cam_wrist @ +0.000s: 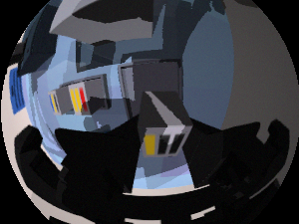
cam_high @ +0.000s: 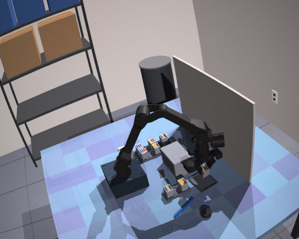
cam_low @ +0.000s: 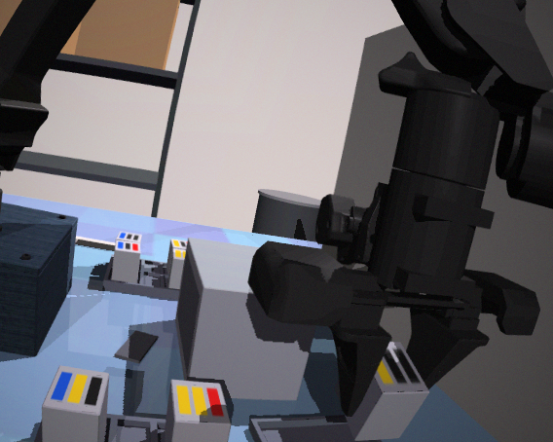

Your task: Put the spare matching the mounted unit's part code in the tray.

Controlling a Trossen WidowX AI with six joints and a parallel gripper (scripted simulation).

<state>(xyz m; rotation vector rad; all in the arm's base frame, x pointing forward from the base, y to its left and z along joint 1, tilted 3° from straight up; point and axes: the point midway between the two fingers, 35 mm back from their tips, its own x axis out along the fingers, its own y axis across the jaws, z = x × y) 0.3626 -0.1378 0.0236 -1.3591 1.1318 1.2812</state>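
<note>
The flat grey tray lies 6 cm below my gripper tip and 1 cm behind it. From my gripper tip the other things lie so: grey spare block (3 cm above); then grey unit (19 cm to the left, 9 cm behind, 1 cm below); then blue pen (15 cm behind, 12 cm to the right, 5 cm below).
</note>
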